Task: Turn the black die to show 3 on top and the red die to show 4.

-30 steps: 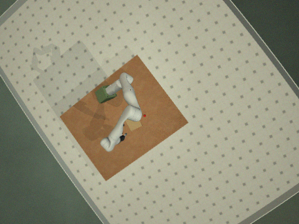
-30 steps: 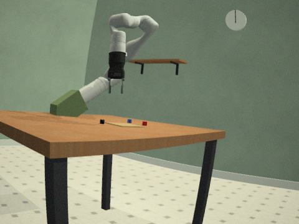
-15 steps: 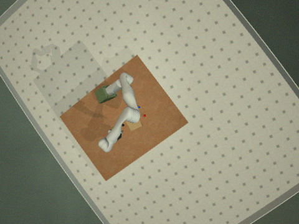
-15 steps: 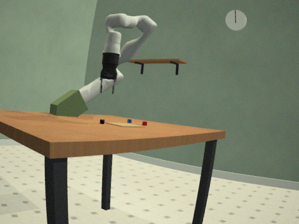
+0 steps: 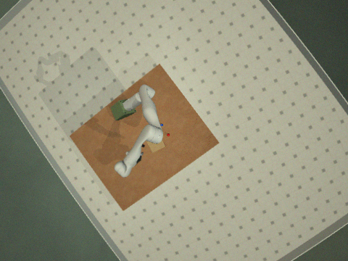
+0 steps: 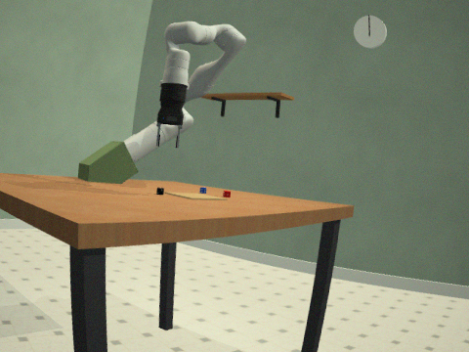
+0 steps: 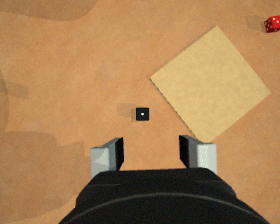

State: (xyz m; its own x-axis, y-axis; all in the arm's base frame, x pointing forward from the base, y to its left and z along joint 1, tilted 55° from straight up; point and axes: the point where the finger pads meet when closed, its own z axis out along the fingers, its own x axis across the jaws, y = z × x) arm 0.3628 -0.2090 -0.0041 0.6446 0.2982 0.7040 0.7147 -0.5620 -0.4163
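Now: the black die 3 cm behind my hand, 2 cm to the left of it and 15 cm below it. Round my hand: tan mat (1 cm ahead, 13 cm to the left, 16 cm below); blue die (10 cm behind, 27 cm to the left, 15 cm below); red die (1 cm ahead, 27 cm to the left, 15 cm below).
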